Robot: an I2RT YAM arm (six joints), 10 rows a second.
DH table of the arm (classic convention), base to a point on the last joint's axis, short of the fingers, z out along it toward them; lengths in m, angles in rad. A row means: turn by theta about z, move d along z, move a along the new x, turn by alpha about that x. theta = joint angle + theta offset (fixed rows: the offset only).
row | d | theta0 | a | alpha
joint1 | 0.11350 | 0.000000 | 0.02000 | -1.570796
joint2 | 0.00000 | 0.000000 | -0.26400 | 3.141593
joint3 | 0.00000 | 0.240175 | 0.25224 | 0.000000
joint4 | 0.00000 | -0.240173 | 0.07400 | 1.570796
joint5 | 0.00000 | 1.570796 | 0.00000 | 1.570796
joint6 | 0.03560 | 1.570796 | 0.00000 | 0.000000
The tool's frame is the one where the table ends.
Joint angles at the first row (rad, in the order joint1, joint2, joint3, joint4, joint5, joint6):
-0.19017 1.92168 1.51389 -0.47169 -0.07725 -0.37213
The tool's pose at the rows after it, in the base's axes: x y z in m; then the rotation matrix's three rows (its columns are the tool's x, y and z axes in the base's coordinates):
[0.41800 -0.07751 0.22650], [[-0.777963 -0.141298 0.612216], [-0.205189 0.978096 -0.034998], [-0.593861 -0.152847 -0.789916]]
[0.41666 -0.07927 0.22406], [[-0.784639 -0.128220 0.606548], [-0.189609 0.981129 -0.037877], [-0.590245 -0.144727 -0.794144]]
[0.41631 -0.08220 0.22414], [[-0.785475 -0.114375 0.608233], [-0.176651 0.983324 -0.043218], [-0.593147 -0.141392 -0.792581]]
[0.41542 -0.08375 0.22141], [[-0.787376 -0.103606 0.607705], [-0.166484 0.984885 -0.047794], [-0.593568 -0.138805 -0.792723]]
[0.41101 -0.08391 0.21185], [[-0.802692 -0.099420 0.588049], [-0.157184 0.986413 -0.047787], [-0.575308 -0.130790 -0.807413]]
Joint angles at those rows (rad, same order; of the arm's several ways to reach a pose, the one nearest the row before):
-0.19016 1.92170 1.48948 -0.48275 -0.08144 -0.35725
-0.19474 1.92169 1.48146 -0.48161 -0.08030 -0.34580
-0.20161 1.92169 1.48107 -0.47855 -0.07954 -0.33779
-0.20542 1.92167 1.47002 -0.46751 -0.07725 -0.33054
-0.20771 1.92055 1.43608 -0.45912 -0.07458 -0.32597

